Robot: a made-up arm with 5 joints. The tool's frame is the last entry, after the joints.
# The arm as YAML. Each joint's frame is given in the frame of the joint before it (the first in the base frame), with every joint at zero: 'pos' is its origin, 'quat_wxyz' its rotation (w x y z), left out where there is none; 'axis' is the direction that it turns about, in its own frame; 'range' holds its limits. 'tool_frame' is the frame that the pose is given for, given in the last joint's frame.
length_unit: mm
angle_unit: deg
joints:
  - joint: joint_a
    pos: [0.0, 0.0, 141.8]
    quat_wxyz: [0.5, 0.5, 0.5, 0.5]
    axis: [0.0, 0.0, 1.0]
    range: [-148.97, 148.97]
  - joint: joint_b
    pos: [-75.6, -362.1, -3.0]
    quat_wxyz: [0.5, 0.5, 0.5, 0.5]
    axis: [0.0, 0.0, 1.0]
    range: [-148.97, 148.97]
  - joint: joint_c
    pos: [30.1, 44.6, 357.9]
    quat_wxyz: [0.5, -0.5, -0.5, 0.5]
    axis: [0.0, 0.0, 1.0]
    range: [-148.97, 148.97]
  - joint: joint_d
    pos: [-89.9, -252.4, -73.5]
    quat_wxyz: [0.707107, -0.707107, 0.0, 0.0]
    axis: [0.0, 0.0, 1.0]
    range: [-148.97, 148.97]
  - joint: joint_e
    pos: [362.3, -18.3, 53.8]
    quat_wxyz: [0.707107, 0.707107, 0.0, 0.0]
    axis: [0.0, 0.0, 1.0]
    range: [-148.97, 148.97]
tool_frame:
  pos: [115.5, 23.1, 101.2]
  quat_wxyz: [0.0, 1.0, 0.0, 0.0]
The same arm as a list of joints. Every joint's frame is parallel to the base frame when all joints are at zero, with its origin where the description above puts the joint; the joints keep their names.
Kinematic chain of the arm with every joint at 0, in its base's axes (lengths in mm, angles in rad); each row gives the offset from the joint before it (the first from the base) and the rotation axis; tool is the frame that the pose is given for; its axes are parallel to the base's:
joint_a: xyz 0 0 141.8 axis +x
joint_b: xyz -3 -75.6 -362.1 axis +y
joint_c: xyz 44.6 357.9 30.1 axis -z
joint_d: xyz -89.9 252.4 73.5 axis -y
joint_e: xyz 362.3 -53.8 -18.3 axis -z
tool: xyz 115.5 -23.1 -101.2
Joint limits (rad, base to tool): -2.6..2.6 -2.6..2.6 -2.6..2.6 -2.6..2.6 -2.6..2.6

